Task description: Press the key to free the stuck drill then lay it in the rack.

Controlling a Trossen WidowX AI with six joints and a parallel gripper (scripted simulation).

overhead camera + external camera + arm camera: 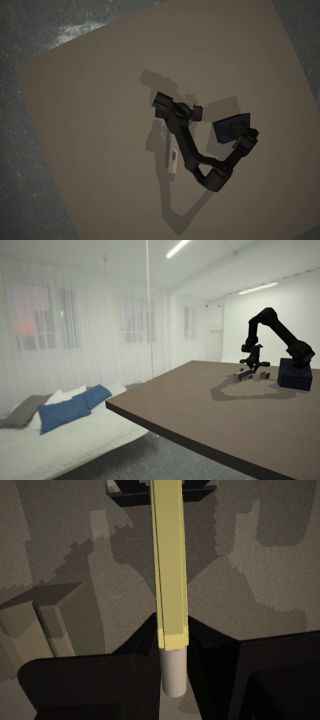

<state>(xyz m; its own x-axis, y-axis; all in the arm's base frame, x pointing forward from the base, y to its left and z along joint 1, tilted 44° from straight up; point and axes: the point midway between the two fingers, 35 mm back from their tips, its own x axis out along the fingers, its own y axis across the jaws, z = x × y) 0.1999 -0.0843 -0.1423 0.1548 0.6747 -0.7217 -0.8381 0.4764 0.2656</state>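
My gripper tip is 20 mm short of the drill, 30 mm to the right of it and 30 mm below it. Round my gripper tip: rack (70 mm behind, 30 mm to the left); block (80 mm ahead, 130 mm to the left, 20 mm above); blue key (100 mm ahead, 150 mm to the left, 40 mm above).
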